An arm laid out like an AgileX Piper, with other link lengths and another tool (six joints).
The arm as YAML. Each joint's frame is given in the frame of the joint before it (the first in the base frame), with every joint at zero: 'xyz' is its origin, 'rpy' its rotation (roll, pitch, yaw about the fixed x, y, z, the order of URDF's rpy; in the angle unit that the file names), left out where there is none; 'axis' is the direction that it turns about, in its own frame. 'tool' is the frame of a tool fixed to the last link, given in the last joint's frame.
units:
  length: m
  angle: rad
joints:
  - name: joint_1
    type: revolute
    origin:
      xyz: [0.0, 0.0, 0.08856]
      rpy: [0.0, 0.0, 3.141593]
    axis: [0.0, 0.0, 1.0]
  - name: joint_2
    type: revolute
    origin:
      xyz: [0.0, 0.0, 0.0]
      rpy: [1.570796, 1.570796, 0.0]
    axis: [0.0, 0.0, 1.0]
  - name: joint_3
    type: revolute
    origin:
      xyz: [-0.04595, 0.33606, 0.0]
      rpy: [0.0, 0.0, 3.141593]
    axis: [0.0, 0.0, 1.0]
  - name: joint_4
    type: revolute
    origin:
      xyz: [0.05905, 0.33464, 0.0]
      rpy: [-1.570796, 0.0, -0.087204]
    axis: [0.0, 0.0, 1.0]
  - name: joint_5
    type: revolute
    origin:
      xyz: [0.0, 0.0, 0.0]
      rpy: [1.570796, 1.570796, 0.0]
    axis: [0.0, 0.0, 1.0]
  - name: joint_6
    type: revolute
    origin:
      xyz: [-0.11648, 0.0, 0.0]
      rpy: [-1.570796, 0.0, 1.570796]
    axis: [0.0, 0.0, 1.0]
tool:
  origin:
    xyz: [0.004, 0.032, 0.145]
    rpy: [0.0, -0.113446, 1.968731]
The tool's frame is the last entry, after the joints.
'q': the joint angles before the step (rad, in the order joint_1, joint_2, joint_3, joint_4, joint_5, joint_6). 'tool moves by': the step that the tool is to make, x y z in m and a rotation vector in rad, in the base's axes. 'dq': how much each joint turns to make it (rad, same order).
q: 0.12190 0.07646 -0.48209 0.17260 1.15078 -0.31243
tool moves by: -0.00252 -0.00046 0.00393 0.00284 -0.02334 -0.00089
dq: -0.00087 -0.02351 0.00001 -0.00002 -0.00002 0.00001
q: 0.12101 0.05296 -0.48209 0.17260 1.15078 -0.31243
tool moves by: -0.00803 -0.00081 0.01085 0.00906 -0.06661 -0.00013
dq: -0.00089 -0.06809 -0.00001 0.00123 0.00089 0.00002
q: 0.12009 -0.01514 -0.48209 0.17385 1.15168 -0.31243
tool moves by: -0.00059 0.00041 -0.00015 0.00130 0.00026 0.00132
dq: -0.00005 -0.00201 0.00000 0.00188 0.00215 -0.00004
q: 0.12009 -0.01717 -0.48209 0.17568 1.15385 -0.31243
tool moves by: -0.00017 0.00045 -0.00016 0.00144 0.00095 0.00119
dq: 0.00009 -0.00001 0.00001 0.00187 0.00077 0.00008
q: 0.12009 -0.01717 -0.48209 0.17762 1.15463 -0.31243
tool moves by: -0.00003 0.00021 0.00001 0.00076 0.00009 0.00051
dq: 0.00006 0.00001 0.00000 0.00087 -0.00002 0.00005
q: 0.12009 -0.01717 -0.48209 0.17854 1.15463 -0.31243
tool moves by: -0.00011 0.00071 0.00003 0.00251 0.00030 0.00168
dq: -0.00006 -0.00002 0.00001 0.00309 0.00001 -0.00006
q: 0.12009 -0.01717 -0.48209 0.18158 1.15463 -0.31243
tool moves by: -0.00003 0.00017 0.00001 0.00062 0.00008 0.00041
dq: 0.00004 0.00000 -0.00001 0.00071 0.00001 0.00004
